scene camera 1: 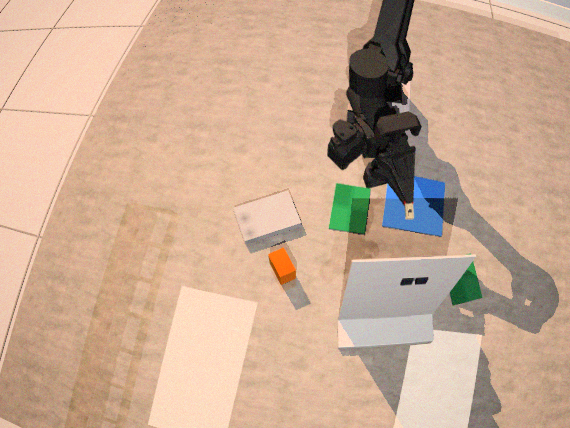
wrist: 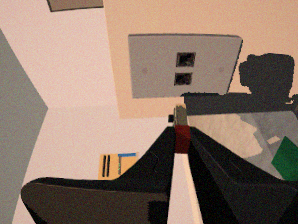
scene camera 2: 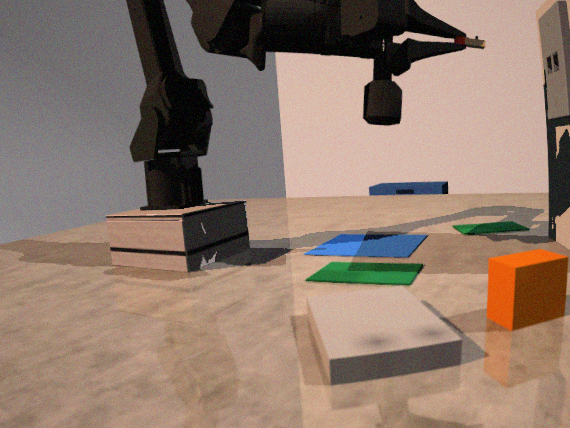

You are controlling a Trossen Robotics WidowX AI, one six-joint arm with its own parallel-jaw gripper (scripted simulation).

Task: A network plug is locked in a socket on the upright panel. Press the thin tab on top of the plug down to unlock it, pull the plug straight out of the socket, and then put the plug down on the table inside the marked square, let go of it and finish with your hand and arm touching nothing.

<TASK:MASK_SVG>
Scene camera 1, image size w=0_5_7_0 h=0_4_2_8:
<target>my gripper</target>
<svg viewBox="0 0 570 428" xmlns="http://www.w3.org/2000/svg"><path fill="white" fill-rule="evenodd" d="M333 123L335 137L332 136L330 139L327 156L341 170L348 168L348 165L361 155L363 155L364 159L376 156L377 158L368 163L364 171L363 180L366 188L370 189L388 184L403 204L404 200L405 203L412 204L414 198L416 148L409 146L407 142L408 135L406 135L405 131L410 129L413 136L419 135L422 125L417 115L410 111L397 113L395 108L390 108L387 104L376 103L360 110L357 116L353 117L354 125L343 120L337 120Z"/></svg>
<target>flat grey box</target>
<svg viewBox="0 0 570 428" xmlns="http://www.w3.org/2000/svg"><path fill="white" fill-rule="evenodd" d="M289 191L233 208L245 245L301 227L301 221Z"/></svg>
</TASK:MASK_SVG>
